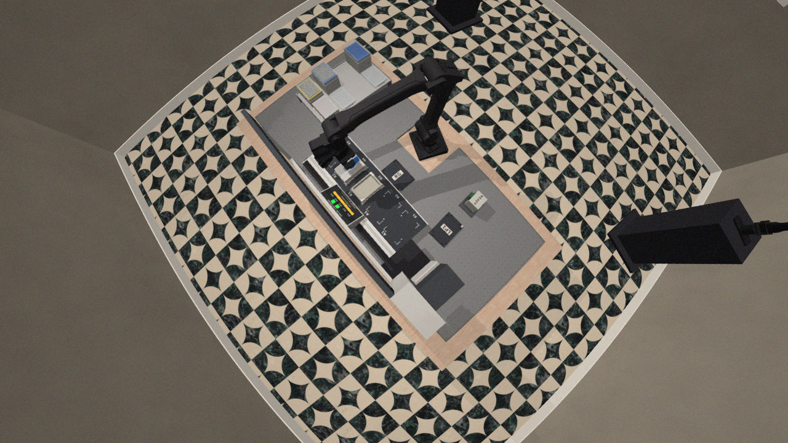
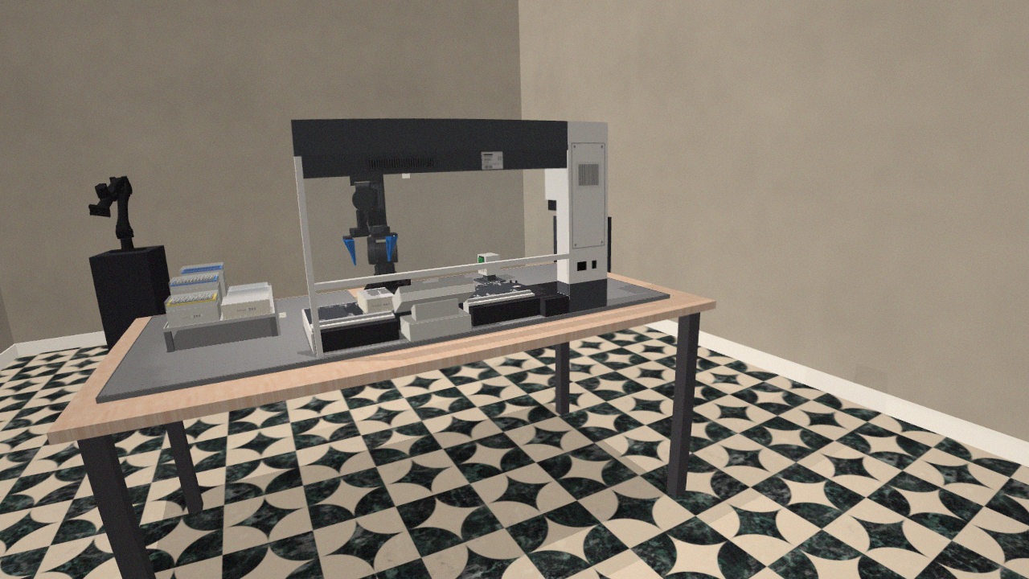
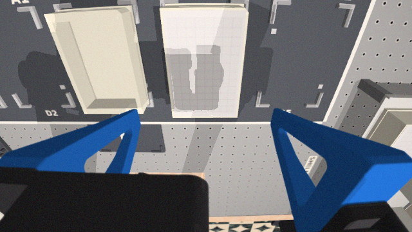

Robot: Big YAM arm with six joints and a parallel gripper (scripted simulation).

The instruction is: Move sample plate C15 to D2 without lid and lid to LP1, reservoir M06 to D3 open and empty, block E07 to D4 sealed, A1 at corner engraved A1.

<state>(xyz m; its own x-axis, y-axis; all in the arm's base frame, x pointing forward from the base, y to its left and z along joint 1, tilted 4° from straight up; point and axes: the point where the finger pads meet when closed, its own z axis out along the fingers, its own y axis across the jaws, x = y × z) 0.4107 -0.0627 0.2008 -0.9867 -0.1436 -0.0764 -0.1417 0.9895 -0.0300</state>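
My gripper is now 17 cm past the clear plate lid, 38 cm to the left of it and 12 cm above it. Also, from my hand: frame post 21 cm ahead, 16 cm to the right, 5 cm above; regrip nest RG 19 cm behind, 13 cm to the left, 18 cm below; cream one-well reservoir 2 cm behind, 12 cm to the left, 13 cm below.
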